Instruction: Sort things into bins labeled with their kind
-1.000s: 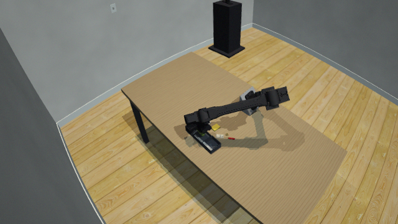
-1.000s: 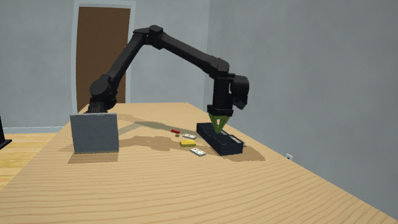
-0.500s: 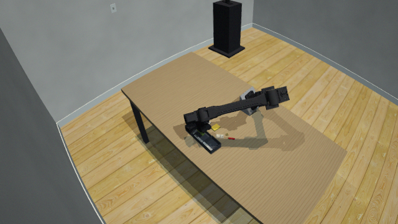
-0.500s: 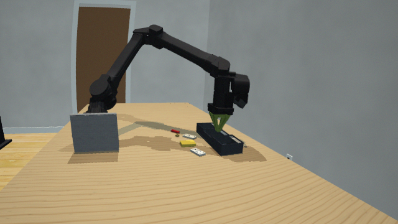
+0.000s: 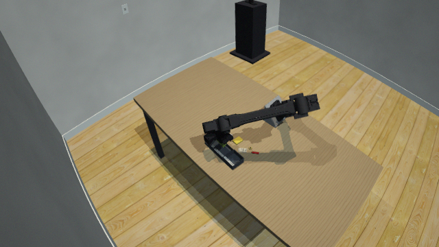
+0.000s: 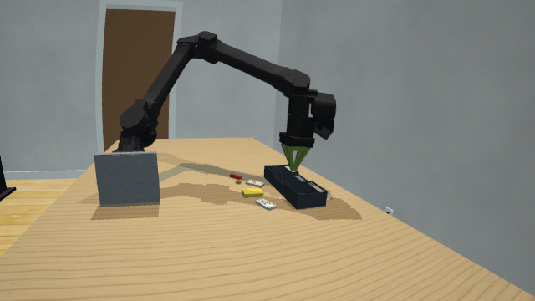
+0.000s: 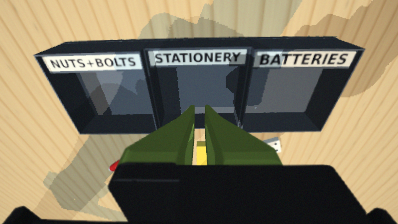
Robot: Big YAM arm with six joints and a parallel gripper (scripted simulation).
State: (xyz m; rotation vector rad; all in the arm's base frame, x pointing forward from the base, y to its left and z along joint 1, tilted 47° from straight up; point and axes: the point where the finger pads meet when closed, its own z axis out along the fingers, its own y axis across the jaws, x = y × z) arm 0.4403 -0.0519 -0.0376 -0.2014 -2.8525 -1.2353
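Now: the long black bin 5 cm below my hand. The rest, counted from my hand: yellow block: 12 cm behind, 6 cm below; small nut: 13 cm behind, 10 cm to the left, 6 cm below; red battery: 12 cm behind, 14 cm to the left, 6 cm below.
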